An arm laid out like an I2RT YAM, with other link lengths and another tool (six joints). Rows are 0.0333 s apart.
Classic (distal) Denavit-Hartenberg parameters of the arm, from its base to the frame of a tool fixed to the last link. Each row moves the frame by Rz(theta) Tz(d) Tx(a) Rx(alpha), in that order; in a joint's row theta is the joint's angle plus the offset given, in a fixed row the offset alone. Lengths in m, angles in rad.
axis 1: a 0.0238, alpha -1.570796, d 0.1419, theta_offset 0
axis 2: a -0.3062, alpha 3.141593, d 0, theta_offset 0
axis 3: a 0.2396, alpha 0, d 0, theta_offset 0.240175
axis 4: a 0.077, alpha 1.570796, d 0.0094, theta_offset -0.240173
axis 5: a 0, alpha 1.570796, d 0.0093, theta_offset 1.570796
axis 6: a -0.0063, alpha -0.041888, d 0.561, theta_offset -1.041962
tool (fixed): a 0, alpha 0, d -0.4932, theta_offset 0
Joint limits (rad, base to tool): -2.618..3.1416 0..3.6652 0..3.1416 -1.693..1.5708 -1.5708..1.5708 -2.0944..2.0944
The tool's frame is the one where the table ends.
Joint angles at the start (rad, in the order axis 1, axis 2, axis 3, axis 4, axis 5, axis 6):
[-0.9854 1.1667 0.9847 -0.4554 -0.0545 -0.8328]
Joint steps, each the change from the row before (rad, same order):
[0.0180 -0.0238 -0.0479 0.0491 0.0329 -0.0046]
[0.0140 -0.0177 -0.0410 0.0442 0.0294 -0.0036]
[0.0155 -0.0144 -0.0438 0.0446 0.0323 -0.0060]
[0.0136 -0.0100 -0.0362 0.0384 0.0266 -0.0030]
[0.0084 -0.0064 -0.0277 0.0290 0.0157 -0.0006]
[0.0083 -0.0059 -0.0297 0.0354 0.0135 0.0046]
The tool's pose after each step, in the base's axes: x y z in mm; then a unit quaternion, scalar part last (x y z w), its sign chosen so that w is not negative. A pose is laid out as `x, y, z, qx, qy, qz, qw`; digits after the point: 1 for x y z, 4 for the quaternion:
145.6, -193.9, 327.7, 0.8354, -0.2901, 0.3701, 0.2844
145.3, -191.2, 321.8, 0.8309, -0.2877, 0.3713, 0.2984
145.1, -188.6, 314.1, 0.8276, -0.2849, 0.3697, 0.3119
145.3, -186.5, 307.5, 0.8246, -0.2832, 0.3687, 0.3223
145.3, -185.1, 302.3, 0.8226, -0.2826, 0.3686, 0.3282
145.7, -183.8, 297.1, 0.8190, -0.2835, 0.3713, 0.3332

